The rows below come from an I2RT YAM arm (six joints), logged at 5 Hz.
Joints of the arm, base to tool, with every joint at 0 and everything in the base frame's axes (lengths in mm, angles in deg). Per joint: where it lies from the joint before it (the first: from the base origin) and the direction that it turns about. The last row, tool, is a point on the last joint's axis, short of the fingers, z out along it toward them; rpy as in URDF.
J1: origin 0 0 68 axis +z
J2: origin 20 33.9 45.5 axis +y
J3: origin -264 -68.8 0 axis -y
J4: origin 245 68.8 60 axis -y
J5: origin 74 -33.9 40.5 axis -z
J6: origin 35.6 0 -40.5 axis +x
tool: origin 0 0 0 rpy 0 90 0
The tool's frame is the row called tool.
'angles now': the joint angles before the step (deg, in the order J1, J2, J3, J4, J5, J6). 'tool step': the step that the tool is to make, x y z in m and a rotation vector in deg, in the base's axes. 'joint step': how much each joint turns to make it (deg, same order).
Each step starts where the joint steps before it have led.
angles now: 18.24 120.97 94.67 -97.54 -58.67 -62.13
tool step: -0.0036 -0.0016 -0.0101 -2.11 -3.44 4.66
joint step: 0.22 0.01 -1.91 1.61 5.04 -3.51
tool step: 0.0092 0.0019 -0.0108 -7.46 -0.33 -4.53
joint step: 0.06 0.02 -0.62 8.21 3.89 12.26
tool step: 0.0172 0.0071 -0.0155 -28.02 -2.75 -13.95
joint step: 1.73 -0.02 0.01 13.31 21.01 30.99
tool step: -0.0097 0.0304 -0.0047 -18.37 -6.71 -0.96
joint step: 6.38 -0.01 0.00 2.89 17.70 11.78
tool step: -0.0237 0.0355 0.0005 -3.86 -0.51 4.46
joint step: 6.73 -0.06 0.01 -1.08 3.11 2.95
